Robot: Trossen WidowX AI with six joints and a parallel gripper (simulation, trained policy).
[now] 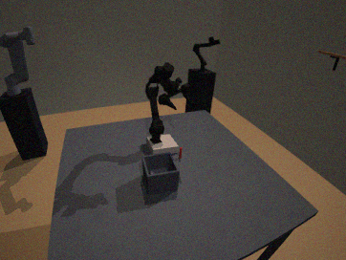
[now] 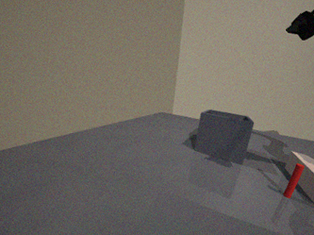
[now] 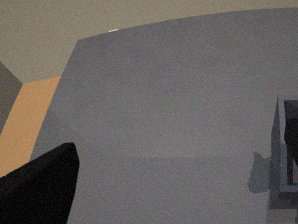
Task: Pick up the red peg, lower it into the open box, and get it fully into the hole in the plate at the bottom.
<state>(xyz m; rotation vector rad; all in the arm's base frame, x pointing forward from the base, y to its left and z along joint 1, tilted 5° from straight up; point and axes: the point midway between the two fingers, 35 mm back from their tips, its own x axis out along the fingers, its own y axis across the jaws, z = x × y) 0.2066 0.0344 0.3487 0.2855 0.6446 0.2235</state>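
My gripper tip is now 5 cm past the red peg, 3 cm to the right of it and 35 cm above it. The rest, counted from my gripper tip: light plate (10 cm ahead, 17 cm to the right, 34 cm below).
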